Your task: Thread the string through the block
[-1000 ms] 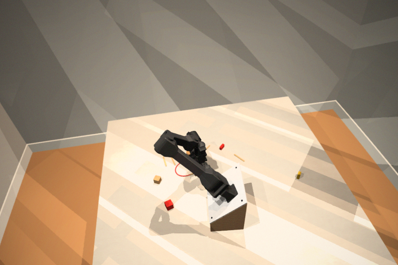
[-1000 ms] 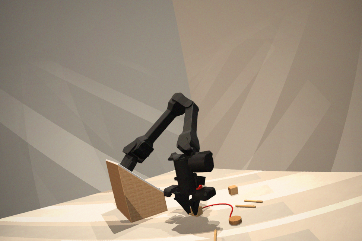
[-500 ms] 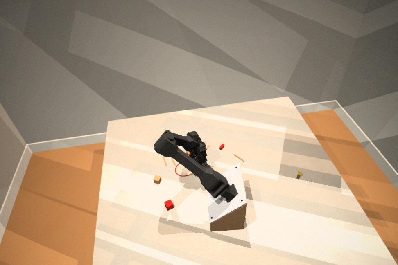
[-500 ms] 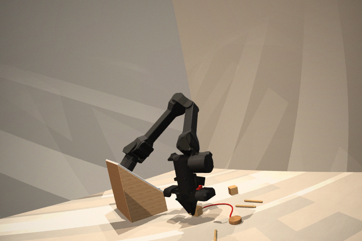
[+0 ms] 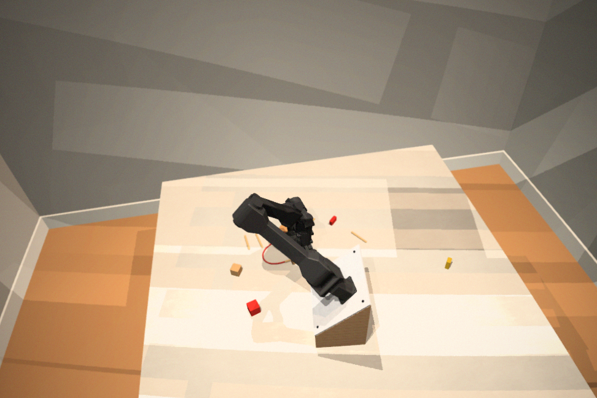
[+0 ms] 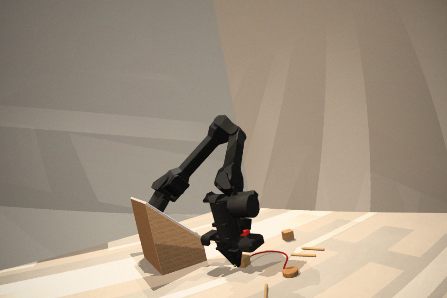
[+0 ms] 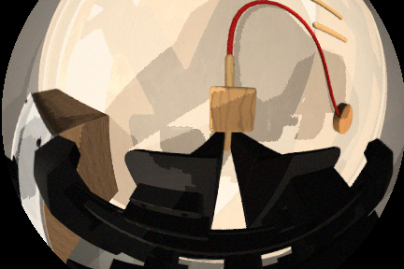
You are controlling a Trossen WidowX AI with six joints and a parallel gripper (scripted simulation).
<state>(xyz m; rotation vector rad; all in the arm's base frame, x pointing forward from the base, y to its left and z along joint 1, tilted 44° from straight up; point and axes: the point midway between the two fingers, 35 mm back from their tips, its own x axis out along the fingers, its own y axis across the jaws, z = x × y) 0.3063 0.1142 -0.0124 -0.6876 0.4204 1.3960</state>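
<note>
Right now my gripper tip is 4 cm to the right of the thin wooden stick and 1 cm below it. From my gripper tip the other things lie so: plain wooden cube (24 cm to the left, 1 cm above); round wooden button (16 cm ahead, 3 cm to the left); small red piece (15 cm ahead, 16 cm to the right).
</note>
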